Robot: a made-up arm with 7 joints.
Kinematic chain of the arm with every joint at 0, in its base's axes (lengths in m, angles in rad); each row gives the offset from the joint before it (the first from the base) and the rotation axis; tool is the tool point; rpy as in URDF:
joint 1: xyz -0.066 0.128 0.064 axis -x
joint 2: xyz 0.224 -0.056 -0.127 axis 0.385 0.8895 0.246
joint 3: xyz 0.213 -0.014 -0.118 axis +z
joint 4: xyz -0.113 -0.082 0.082 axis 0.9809 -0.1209 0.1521
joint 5: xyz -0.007 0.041 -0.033 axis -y
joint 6: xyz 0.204 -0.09 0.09 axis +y
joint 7: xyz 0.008 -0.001 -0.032 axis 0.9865 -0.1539 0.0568
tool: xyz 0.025 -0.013 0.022 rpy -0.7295 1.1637 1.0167
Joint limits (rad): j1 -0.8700..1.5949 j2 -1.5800..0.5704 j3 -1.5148..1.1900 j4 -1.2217..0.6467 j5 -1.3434..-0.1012 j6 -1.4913..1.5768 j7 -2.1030..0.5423
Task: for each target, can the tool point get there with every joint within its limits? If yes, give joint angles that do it. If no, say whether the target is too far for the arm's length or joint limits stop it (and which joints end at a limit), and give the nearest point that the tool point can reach.
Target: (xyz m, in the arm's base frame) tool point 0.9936 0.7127 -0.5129
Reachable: no: too far | nearest point 0.5880 0.4474 -0.3389 | short by 0.515 m
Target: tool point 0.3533 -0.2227 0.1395
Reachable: yes | joints 0.1986 -1.0930 -0.2873 -0.2145 -1.1156 -0.8306 0.0940
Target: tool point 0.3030 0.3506 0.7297
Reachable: no: joint limits stop it (at a limit: joint 4, joint 5, joint 7) | nearest point 0.2805 0.2777 0.5117 | short by 0.231 m
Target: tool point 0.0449 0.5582 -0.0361
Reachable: no: joint limits stop it (at a limit: joint 1, joint 2, joint 3, joint 5, joint 7) | nearest point 0.0880 0.4290 -0.1662 | short by 0.188 m
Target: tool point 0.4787 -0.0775 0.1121
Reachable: yes | joints 0.1122 -0.7293 0.0464 0.4142 -0.6123 -0.7776 -0.3963
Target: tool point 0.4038 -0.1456 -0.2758
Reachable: yes | joints 0.5654 0.2434 0.4218 0.3192 -1.1655 -0.5342 -0.5621
